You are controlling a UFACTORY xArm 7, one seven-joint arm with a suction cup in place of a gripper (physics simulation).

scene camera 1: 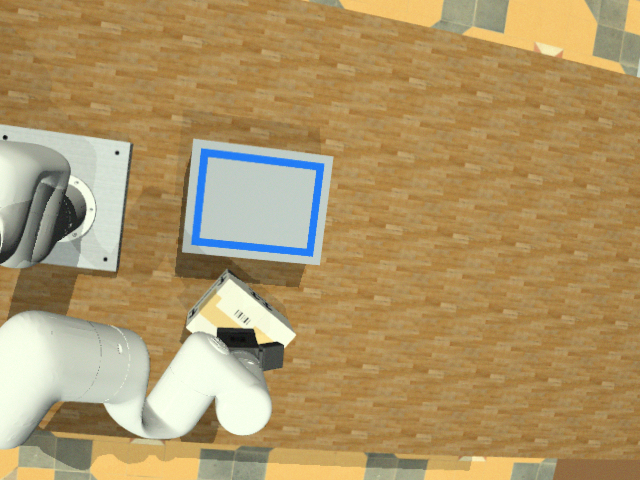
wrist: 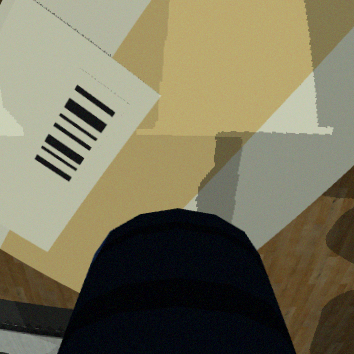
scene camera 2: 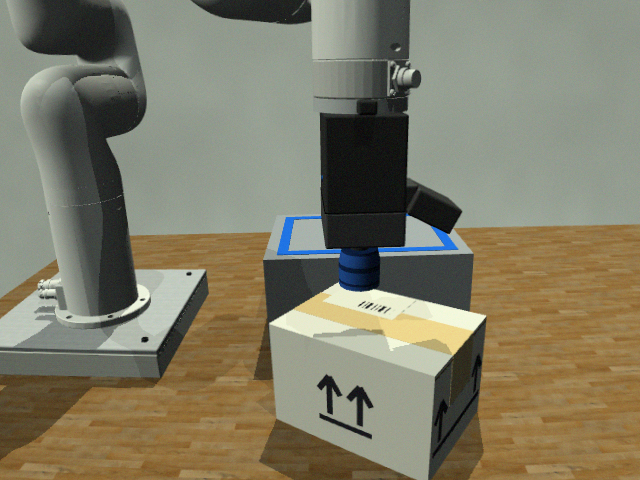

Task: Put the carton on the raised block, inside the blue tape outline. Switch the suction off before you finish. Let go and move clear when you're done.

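Seen in the pictures: hand, tool point: (wrist: pixel 176 280) (scene camera 2: pixel 359 282); arm's base, link origin: (scene camera 1: pixel 61 207) (scene camera 2: pixel 104 307).
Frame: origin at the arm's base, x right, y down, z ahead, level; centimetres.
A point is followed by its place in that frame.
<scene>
The carton (scene camera 1: pixel 262 315) @(x 17.0, y -6.8, z 37.9 cm) (scene camera 2: pixel 289 366) @(x 21.2, y -2.9, z 25.8 cm) (wrist: pixel 192 65) @(x 21.3, y -6.8, z 36.4 cm) stands upright on the table beside the raised block, turned at an angle to it. Its top has tan tape and a barcode label. My suction cup (scene camera 2: pixel 359 281) (wrist: pixel 177 250) is open and holds nothing. It points down, a small gap above the carton's top. In the wrist view it hides one corner of the carton; in scene camera 1 the cup is hidden under the arm. The grey raised block (scene camera 1: pixel 323 206) @(x -4.0, y -7.9, z 47.4 cm) (scene camera 2: pixel 439 281) @(x 6.6, y -4.5, z 43.6 cm) carries the blue tape outline (scene camera 1: pixel 262 159) @(x -11.6, y -8.0, z 35.7 cm) (scene camera 2: pixel 284 237) @(x -2.5, y -8.0, z 24.9 cm), with bare grey surface inside.
The robot's base plate (scene camera 1: pixel 111 206) @(x -0.8, y 0.1, z 9.0 cm) (scene camera 2: pixel 178 304) @(x -0.3, y 0.1, z 10.2 cm) is left of the block. The arm (scene camera 1: pixel 191 382) @(x 17.2, y -40.6, z 25.7 cm) reaches over the table (scene camera 1: pixel 465 232) @(x 0.1, y 4.1, z 81.3 cm) from the left, along its lower edge in scene camera 1. A black camera housing (scene camera 2: pixel 431 206) @(x 23.2, y -18.3, z 38.1 cm) juts out beside the cup mount.
</scene>
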